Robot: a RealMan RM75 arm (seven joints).
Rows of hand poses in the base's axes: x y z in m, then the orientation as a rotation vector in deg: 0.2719 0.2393 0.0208 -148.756 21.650 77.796; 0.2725 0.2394 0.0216 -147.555 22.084 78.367; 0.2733 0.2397 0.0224 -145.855 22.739 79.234; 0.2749 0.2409 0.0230 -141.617 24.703 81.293; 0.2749 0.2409 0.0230 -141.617 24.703 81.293; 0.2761 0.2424 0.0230 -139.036 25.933 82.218; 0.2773 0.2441 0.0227 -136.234 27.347 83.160; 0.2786 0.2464 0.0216 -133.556 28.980 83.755; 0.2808 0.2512 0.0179 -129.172 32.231 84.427
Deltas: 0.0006 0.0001 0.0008 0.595 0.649 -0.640; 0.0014 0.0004 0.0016 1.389 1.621 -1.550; 0.0030 0.0016 0.0022 3.187 4.060 -4.008; 0.0030 0.0016 0.0022 3.187 4.060 -4.008; 0.0042 0.0031 0.0022 4.321 5.372 -5.609; 0.0054 0.0048 0.0019 5.496 6.793 -7.404; 0.0067 0.0071 0.0008 6.549 8.004 -9.360; 0.0089 0.0119 -0.0029 7.999 9.892 -12.966
